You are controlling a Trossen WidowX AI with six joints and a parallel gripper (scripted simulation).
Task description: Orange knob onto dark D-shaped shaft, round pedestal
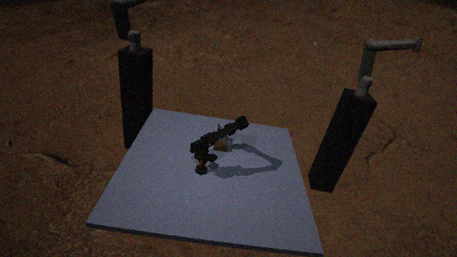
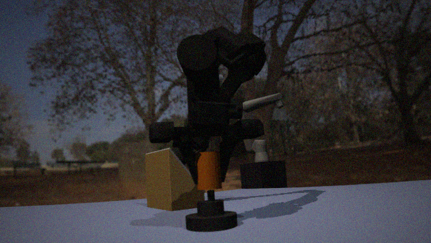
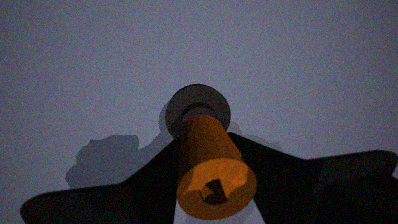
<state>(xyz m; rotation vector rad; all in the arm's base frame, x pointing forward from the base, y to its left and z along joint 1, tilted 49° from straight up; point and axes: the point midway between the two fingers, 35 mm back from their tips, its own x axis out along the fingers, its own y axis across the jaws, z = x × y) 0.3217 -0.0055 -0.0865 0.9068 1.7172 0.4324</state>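
Right now the orange knob is 20 mm above my gripper tip. From my gripper tip the other things lie so: pedestal: 40 mm below.
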